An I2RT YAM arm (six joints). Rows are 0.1 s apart.
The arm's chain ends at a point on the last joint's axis. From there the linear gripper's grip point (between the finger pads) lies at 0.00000 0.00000 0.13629 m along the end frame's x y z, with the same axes.
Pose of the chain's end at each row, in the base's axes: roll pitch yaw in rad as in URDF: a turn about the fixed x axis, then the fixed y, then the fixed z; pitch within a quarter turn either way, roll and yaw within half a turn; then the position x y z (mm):
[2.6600 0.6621 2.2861 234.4 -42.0 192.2]
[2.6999 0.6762 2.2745 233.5 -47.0 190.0]
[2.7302 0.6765 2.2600 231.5 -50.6 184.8]
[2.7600 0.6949 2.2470 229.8 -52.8 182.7]
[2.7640 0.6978 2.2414 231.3 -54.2 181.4]
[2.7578 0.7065 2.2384 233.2 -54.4 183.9]
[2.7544 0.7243 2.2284 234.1 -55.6 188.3]
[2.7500 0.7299 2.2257 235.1 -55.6 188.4]
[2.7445 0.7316 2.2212 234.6 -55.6 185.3]
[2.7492 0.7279 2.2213 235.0 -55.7 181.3]
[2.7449 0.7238 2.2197 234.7 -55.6 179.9]
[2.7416 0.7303 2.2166 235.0 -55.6 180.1]
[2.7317 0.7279 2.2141 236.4 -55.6 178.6]
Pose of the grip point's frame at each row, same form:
[2.6600 0.6621 2.2861 330.8 -56.7 96.9]
[2.6999 0.6762 2.2745 327.8 -68.1 93.9]
[2.7302 0.6765 2.2600 323.3 -76.3 87.4]
[2.7600 0.6949 2.2470 320.1 -84.2 85.5]
[2.7640 0.6978 2.2414 321.3 -86.7 84.3]
[2.7578 0.7065 2.2384 324.1 -87.2 87.8]
[2.7544 0.7243 2.2284 325.9 -90.3 93.8]
[2.7500 0.7299 2.2257 327.5 -90.5 94.5]
[2.7445 0.7316 2.2212 327.4 -90.5 91.8]
[2.7492 0.7279 2.2213 327.2 -90.8 87.3]
[2.7449 0.7238 2.2197 327.0 -90.1 85.7]
[2.7416 0.7303 2.2166 327.8 -90.5 86.6]
[2.7317 0.7279 2.2141 329.7 -89.6 85.3]

